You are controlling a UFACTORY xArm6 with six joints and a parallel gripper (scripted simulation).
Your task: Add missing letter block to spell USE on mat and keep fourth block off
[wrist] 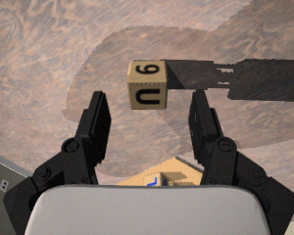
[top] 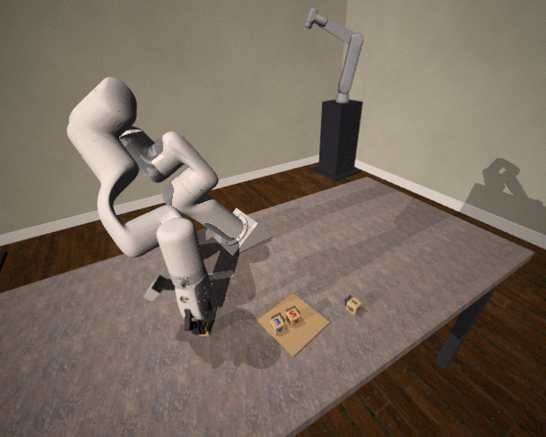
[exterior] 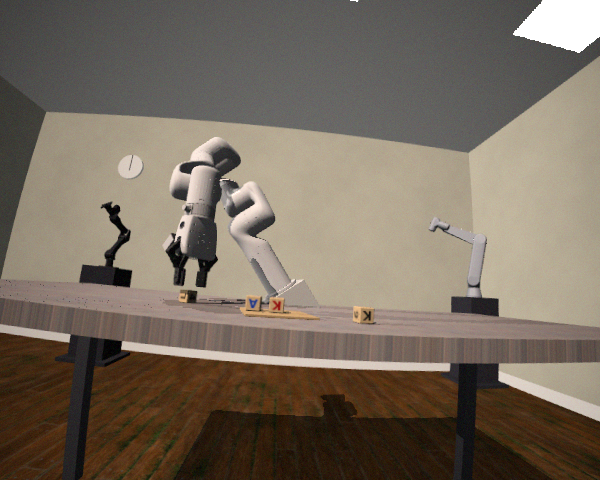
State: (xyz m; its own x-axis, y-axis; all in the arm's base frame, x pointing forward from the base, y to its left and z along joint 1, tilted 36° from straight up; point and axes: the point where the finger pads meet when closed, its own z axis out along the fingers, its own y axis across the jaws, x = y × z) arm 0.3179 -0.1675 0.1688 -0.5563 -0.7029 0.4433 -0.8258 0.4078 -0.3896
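Now: hand 4 cm above the block. From my hand the other things lie so: tan mat 21 cm to the left, 10 cm ahead, 5 cm below.
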